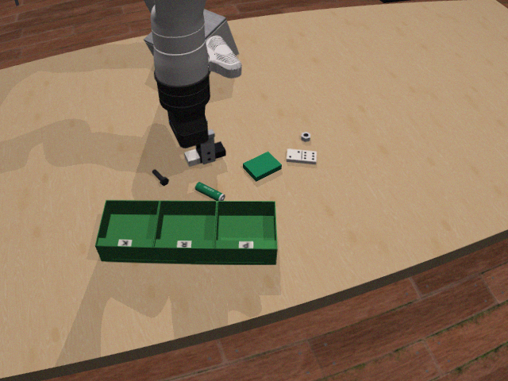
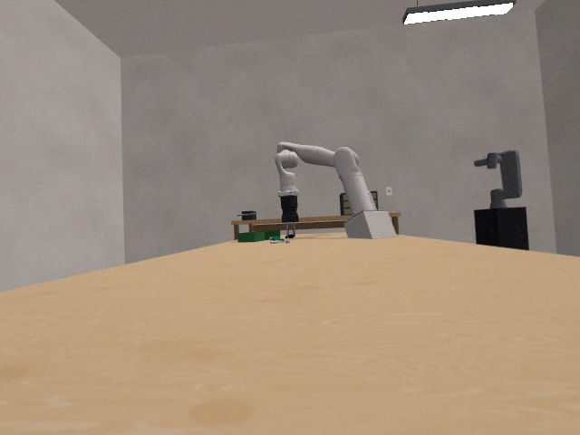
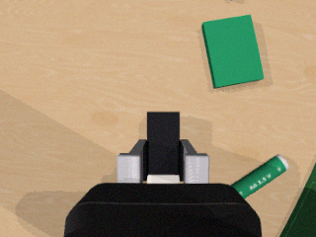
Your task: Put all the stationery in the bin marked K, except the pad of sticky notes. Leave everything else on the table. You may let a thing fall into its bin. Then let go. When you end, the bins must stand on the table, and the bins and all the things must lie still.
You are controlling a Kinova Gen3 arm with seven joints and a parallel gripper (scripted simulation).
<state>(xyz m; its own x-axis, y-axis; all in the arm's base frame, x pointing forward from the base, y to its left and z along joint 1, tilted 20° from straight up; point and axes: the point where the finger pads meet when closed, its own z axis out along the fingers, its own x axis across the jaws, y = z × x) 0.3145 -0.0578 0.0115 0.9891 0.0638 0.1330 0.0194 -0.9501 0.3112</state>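
The green battery lies 70 mm ahead of my hand, 20 mm to the right of it and 20 mm below it. Also, from my hand: black-and-white eraser: 10 mm to the right, 10 mm below; then sticky notes: 80 mm to the left, 50 mm ahead, 20 mm below; then black bolt: 80 mm to the right, 20 mm below, 20 mm ahead.
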